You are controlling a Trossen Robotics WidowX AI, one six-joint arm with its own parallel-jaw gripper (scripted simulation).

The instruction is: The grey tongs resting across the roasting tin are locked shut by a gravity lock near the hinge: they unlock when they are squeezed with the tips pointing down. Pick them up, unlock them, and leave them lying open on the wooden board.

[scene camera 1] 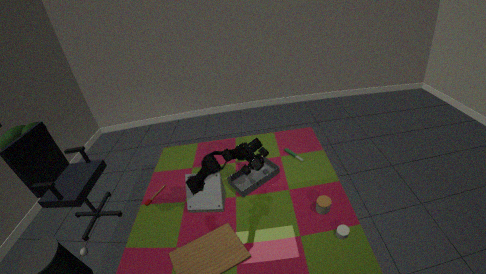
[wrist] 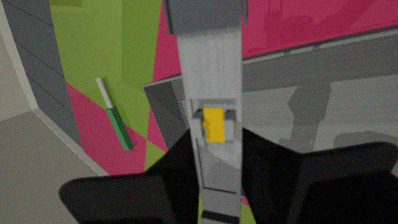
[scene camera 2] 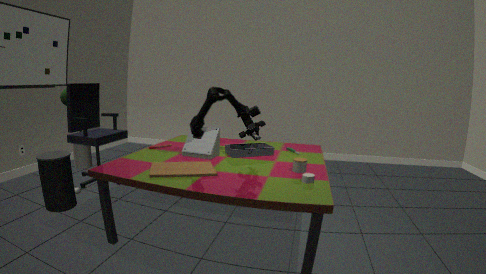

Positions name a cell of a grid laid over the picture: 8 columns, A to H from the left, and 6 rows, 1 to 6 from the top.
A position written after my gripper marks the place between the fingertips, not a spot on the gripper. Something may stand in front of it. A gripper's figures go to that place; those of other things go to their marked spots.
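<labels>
Roasting tin (wrist: G3): 20 cm from the lens. My gripper (wrist: E4): 11 cm from the lens.
</labels>
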